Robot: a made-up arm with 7 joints. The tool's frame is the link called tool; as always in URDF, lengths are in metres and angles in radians.
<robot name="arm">
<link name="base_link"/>
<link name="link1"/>
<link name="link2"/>
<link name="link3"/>
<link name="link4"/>
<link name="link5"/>
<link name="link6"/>
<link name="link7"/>
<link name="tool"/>
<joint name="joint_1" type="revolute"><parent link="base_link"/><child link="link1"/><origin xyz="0.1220 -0.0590 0.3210"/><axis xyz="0.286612 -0.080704 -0.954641"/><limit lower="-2.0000" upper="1.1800" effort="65" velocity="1.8"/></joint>
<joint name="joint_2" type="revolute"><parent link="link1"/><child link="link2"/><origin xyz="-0.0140 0.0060 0.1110"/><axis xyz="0.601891 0.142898 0.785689"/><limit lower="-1.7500" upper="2.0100" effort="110" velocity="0.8"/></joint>
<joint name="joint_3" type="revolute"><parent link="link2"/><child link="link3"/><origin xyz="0.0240 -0.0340 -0.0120"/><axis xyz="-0.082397 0.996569 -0.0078"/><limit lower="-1.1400" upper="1.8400" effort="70" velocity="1.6"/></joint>
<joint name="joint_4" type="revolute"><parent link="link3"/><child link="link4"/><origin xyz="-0.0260 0.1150 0.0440"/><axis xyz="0.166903 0.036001 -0.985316"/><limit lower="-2.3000" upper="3.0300" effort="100" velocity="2.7"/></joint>
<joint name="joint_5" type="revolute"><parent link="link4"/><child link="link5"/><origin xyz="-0.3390 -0.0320 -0.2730"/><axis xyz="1 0 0"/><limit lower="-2.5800" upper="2.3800" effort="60" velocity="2.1"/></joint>
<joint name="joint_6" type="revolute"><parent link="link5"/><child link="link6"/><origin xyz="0.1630 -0.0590 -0.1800"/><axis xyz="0 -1 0"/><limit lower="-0.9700" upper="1.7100" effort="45" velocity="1.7"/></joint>
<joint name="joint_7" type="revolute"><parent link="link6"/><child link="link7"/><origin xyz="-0.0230 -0.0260 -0.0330"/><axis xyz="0 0 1"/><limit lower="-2.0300" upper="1.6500" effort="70" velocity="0.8"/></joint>
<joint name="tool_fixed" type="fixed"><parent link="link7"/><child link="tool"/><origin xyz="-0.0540 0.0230 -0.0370" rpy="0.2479 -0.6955 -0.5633"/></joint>
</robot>
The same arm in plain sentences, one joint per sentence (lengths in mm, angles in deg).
The arm has seven revolute joints in a row. What follows holds with every joint at zero, and every direction is one of the base frame's. Joint 1 is mounted 122 mm along +x and 59 mm along -y and 321 mm along +z from the base frame's origin and turns about the direction (0.286612, -0.080704, -0.954641), from -114.59 to 67.61 deg. Joint 2 is mounted 14 mm along -x and 6 mm along +y and 111 mm along +z from joint 1 and turns about the direction (0.601891, 0.142898, 0.785689), from -100.27 to 115.16 deg. Joint 3 is mounted 24 mm along +x and 34 mm along -y and 12 mm along -z from joint 2 and turns about the direction (-0.082397, 0.996569, -0.0078), from -65.32 to 105.42 deg. Joint 4 is mounted 26 mm along -x and 115 mm along +y and 44 mm along +z from joint 3 and turns about the direction (0.166903, 0.036001, -0.985316), from -131.78 to 173.61 deg. Joint 5 is mounted 339 mm along -x and 32 mm along -y and 273 mm along -z from joint 4 and turns about +x, from -147.82 to 136.36 deg. Joint 6 is mounted 163 mm along +x and 59 mm along -y and 180 mm along -z from joint 5 and turns about -y, from -55.58 to 97.98 deg. Joint 7 is mounted 23 mm along -x and 26 mm along -y and 33 mm along -z from joint 6 and turns about +z, from -116.31 to 94.54 deg. The tool frame, which is the frame that the pose is given for, is mounted 54 mm along -x and 23 mm along +y and 37 mm along -z from joint 7; its axes are the base frame's turned by roll 14.2, pitch -39.85 and yaw -32.27 deg (as in URDF: about the fixed x, then y, then z).
